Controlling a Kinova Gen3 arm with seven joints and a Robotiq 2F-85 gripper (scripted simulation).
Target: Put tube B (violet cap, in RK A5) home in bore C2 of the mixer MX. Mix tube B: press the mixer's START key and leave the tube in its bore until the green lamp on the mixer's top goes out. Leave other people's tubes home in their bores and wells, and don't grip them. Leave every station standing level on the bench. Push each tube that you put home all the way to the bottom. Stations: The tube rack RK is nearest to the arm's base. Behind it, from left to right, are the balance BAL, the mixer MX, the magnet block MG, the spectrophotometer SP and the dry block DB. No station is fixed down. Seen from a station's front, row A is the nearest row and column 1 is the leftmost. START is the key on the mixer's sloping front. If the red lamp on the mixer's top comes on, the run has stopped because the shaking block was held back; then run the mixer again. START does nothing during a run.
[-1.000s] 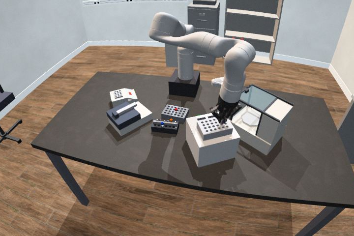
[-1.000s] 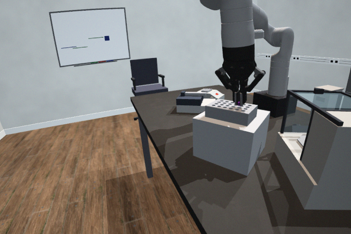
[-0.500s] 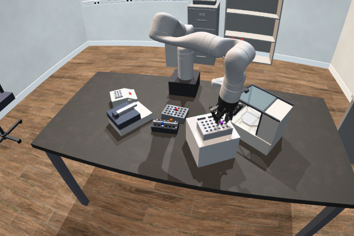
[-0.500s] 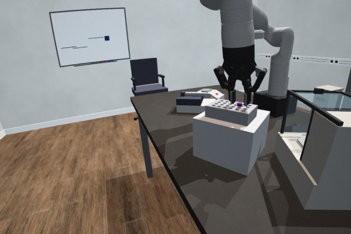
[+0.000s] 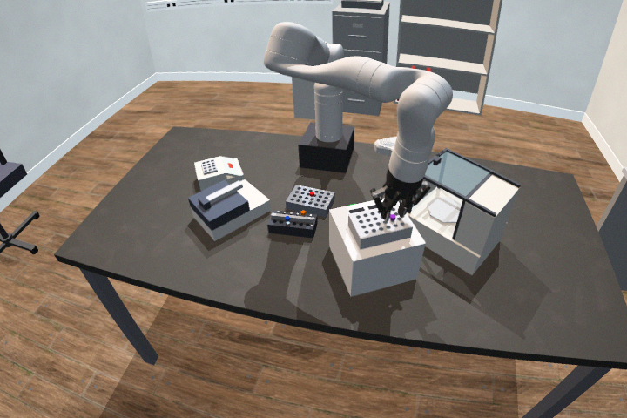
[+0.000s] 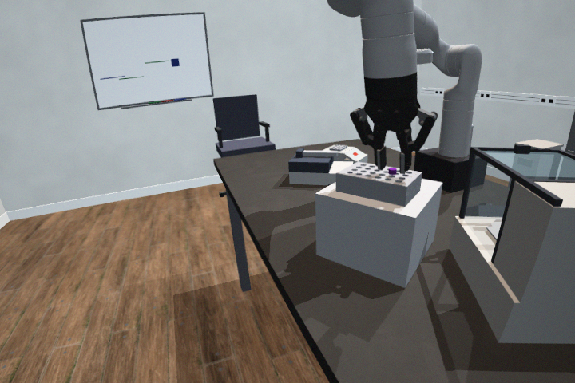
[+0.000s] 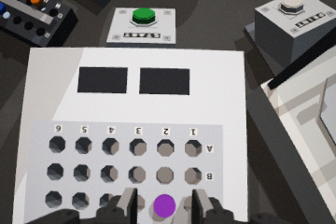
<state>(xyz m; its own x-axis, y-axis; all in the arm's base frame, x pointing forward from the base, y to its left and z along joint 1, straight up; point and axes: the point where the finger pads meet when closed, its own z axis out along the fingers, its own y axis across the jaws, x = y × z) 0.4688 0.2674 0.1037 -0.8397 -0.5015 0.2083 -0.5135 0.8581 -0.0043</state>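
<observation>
Now: hand 30 mm to the left of the grey bored block and 50 mm above it. The rest, counted from my hand: green start key 150 mm behind, 120 mm to the right, 130 mm below; then dark magnet block MG 90 mm behind, 280 mm to the right, 180 mm below; then red-capped tube 200 mm behind, 250 mm to the right, 170 mm below.
</observation>
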